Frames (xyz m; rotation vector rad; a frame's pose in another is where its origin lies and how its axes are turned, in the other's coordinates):
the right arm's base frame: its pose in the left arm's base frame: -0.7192 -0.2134 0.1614 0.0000 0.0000 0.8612
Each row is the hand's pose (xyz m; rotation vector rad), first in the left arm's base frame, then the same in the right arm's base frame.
Working: the left arm's base frame: its pose in the right arm's base frame: 0.6305 -0.4066 -0.1614 0.0000 0.0000 -0.8612

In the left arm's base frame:
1: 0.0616 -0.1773 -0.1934 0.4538 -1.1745 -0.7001
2: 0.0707 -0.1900 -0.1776 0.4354 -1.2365 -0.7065
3: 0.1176 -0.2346 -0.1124 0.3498 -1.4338 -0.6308
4: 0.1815 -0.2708 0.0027 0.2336 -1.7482 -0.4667
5: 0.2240 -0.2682 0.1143 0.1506 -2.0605 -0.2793
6: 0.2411 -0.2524 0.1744 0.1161 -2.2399 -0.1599
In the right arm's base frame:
1: 0.5361 -0.5688 -0.3548 -0.0844 -1.3625 -1.4326
2: 0.5324 -0.5840 -0.3390 -0.1307 -1.4156 -1.4278
3: 0.5291 -0.6486 -0.2738 -0.3023 -1.5608 -1.3149
4: 0.5433 -0.7207 -0.1587 -0.5493 -1.7898 -1.0757
5: 0.5729 -0.7512 -0.0471 -0.7545 -2.0188 -0.7947
6: 0.5961 -0.7539 0.0130 -0.8554 -2.1491 -0.6133

